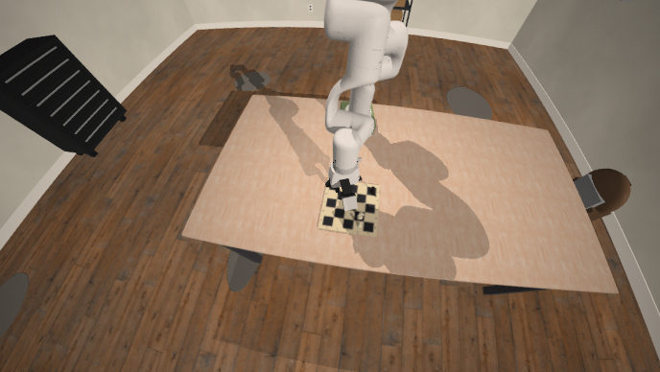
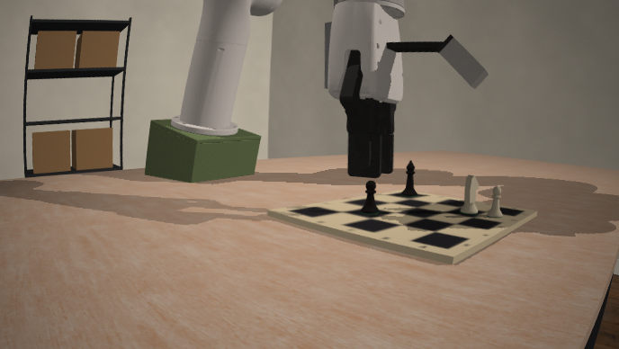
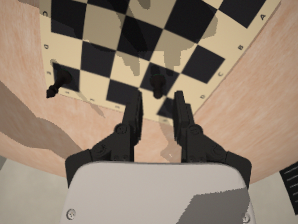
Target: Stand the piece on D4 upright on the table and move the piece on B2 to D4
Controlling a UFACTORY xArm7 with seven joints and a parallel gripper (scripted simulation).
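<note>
Right now my hand is 4 cm above the black pawn. Also, from my hand: chessboard 3 cm ahead, 4 cm to the left, 6 cm below; white knight 7 cm ahead, 9 cm to the left, 4 cm below; black bishop 5 cm behind, 11 cm to the left, 4 cm below.
</note>
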